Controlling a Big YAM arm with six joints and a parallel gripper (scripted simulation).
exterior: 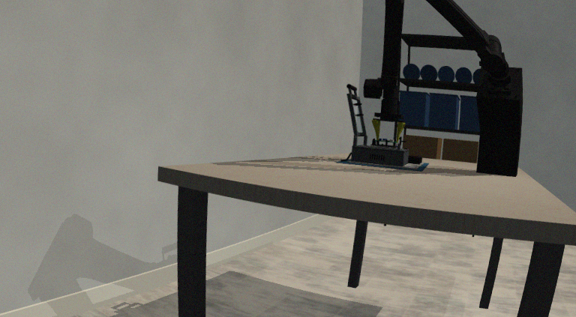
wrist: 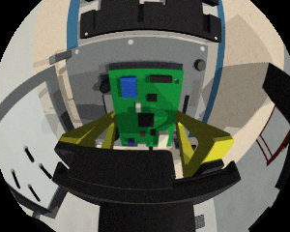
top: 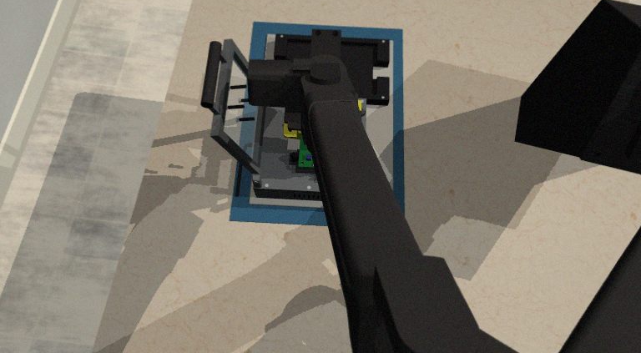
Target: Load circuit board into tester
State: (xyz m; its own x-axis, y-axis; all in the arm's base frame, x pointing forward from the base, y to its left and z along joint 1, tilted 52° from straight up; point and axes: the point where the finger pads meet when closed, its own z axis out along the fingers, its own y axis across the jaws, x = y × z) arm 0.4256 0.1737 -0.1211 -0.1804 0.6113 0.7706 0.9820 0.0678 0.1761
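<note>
Right now my hand is right at the green circuit board. From my hand the other things lie so: see-through lid: 12 cm ahead, 2 cm to the left, 9 cm above.
</note>
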